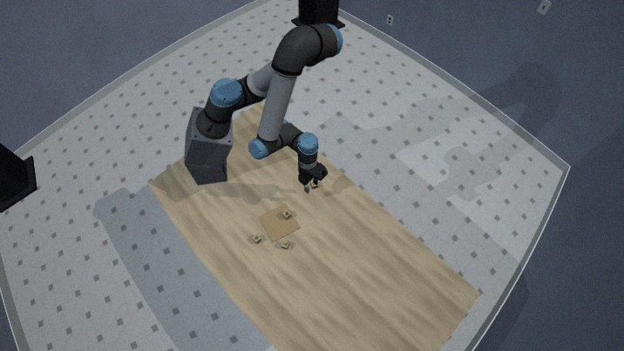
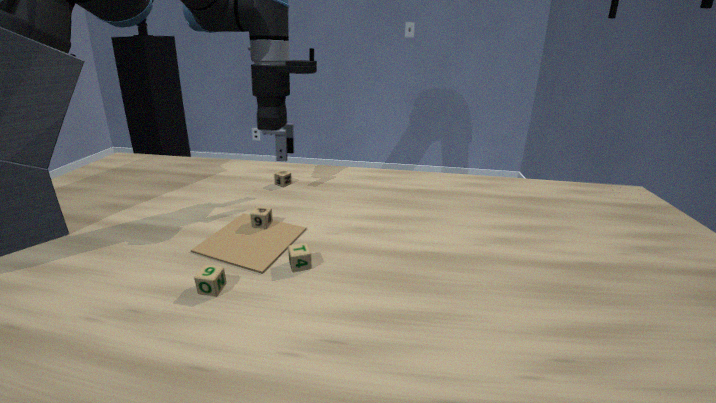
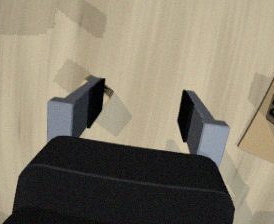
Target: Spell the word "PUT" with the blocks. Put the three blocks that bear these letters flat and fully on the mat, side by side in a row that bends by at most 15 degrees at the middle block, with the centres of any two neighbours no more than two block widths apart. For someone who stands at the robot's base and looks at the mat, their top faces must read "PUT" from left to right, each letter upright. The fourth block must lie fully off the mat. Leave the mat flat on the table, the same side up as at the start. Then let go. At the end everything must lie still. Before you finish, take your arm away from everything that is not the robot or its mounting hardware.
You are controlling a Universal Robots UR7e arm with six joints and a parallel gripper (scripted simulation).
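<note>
My hand is 90 mm above the U block, 40 mm to the right of it and 30 mm past it. The rest, counted from my hand: tan mat: 200 mm to the right, 100 mm below, 20 mm ahead; then P block: 150 mm to the right, 80 mm below, 20 mm ahead; then T block: 240 mm to the right, 130 mm ahead, 90 mm below.
</note>
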